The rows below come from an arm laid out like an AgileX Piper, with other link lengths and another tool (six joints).
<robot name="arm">
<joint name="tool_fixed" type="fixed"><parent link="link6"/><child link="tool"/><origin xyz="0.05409 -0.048 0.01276" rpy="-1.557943 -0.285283 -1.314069"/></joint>
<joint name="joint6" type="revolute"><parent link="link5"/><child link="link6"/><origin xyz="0.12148 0 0.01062" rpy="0 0 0"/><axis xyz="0.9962 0 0.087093"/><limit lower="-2.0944" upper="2.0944"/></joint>
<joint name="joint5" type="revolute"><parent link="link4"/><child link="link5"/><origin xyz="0 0 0" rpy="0 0 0"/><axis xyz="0 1 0"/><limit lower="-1.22" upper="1.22"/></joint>
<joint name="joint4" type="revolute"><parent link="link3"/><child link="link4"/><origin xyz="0.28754 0 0.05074" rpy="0 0 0"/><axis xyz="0.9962 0 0.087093"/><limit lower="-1.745" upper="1.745"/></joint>
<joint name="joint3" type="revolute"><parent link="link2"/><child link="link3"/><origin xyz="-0.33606 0 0.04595" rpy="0 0 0"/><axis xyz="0 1 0"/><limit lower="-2.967" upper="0"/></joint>
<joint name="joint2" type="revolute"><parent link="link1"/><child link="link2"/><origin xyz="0 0 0" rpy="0 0 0"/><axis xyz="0 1 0"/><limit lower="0" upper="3.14"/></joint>
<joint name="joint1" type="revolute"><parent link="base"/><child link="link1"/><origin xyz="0 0 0.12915" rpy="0 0 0"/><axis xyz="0 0 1"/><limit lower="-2.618" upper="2.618"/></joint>
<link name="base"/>
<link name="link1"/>
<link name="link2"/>
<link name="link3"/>
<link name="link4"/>
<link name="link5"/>
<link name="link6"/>
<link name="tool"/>
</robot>
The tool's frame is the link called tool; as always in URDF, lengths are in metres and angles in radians.
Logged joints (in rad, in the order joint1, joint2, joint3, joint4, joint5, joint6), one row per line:
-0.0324, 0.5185, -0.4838, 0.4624, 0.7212, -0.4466
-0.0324, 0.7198, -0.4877, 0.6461, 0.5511, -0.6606
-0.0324, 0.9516, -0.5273, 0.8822, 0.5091, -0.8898
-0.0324, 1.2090, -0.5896, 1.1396, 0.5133, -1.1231
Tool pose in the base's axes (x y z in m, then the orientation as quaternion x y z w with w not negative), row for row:
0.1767, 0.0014, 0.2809, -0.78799, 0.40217, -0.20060, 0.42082
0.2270, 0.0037, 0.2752, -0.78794, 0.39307, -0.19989, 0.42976
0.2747, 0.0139, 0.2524, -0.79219, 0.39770, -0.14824, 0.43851
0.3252, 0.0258, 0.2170, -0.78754, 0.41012, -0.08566, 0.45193
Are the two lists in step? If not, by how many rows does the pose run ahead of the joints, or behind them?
They are in step.
